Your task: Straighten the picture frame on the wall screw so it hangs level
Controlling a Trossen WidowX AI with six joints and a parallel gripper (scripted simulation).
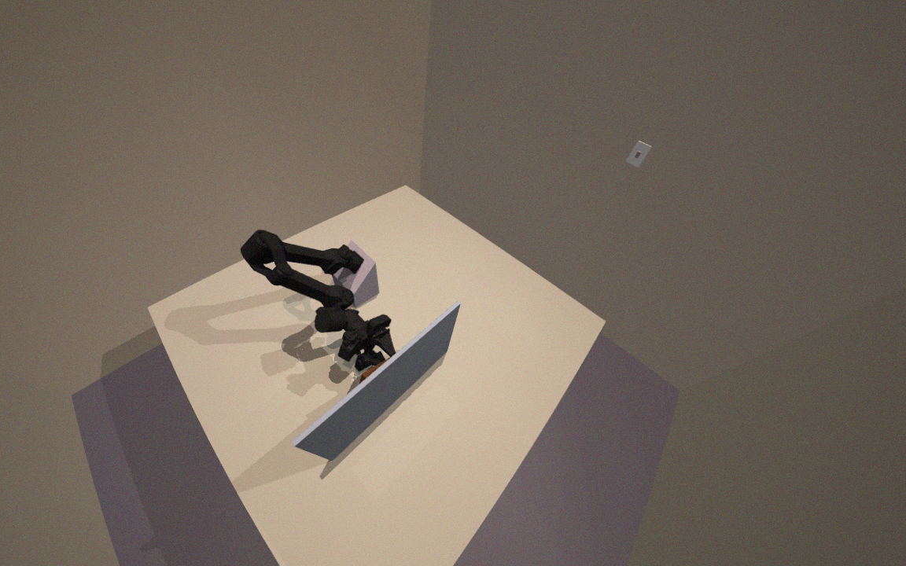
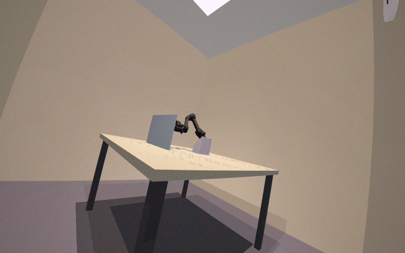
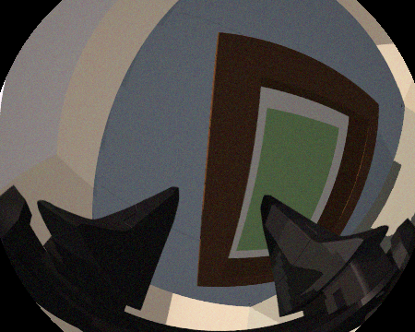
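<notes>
Right now my gripper tip is 50 mm above the picture frame, 20 mm to the left of it and 10 mm short of it. Also, from my gripper tip: wall panel (50 mm below, 20 mm to the right, 20 mm ahead).
</notes>
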